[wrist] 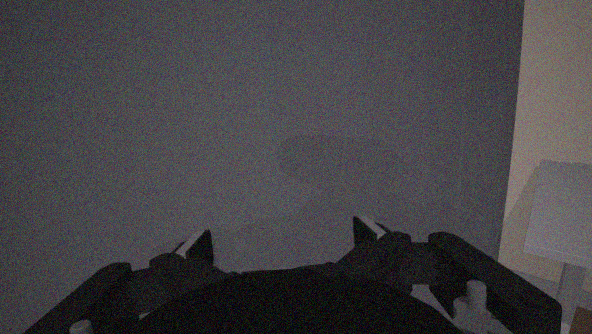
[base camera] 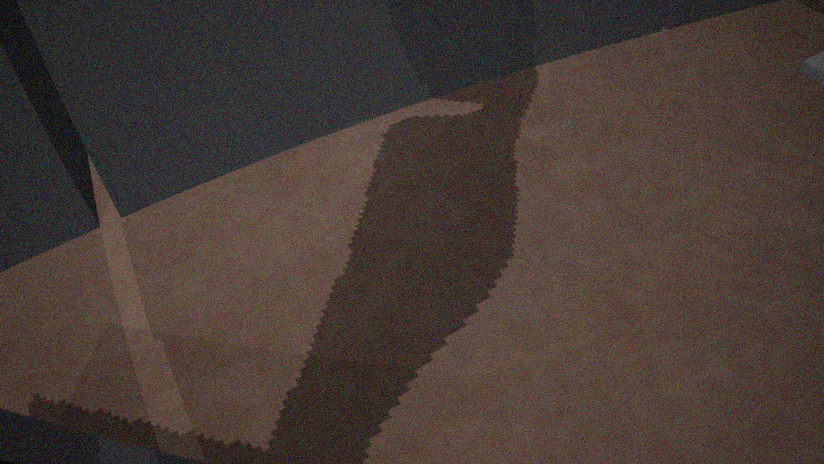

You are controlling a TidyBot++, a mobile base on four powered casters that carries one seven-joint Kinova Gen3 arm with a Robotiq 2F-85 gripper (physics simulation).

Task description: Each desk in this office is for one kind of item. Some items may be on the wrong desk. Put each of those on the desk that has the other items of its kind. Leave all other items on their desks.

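Places are measured from the arm's base along level axes (x ahead, y left, z up), in millimetres.
Where they show: gripper, fingertip midpoint: (wrist: 283,239).
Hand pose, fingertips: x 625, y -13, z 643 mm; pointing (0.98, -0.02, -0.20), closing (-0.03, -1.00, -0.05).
Observation:
After its pixels a point has its place.
My gripper (wrist: 283,239) @[x 625, y -13, z 643 mm] is open and empty in the wrist view, with its fingers wide apart in front of a dark grey wall. A light grey desk (wrist: 560,215) @[x 1031, y -762, z 323 mm] shows in part at the right edge of the wrist view, to the right of the gripper and apart from it. The part of its top that shows bears no item that I can make out. The items that the task names do not show in either view.
The dark wall (base camera: 230,86) @[x 490, y 206, z -297 mm] (wrist: 250,100) @[x 659, y -5, z 724 mm] runs along the upper left of the base view. A beige wall (wrist: 555,75) @[x 1469, y -1208, z 675 mm] is at the right in the wrist view. A broad shadow lies across the brown floor (base camera: 634,259) @[x 401, y -193, z -397 mm]. A small grey piece (base camera: 815,66) @[x 881, y -670, z -372 mm] shows at the right edge.

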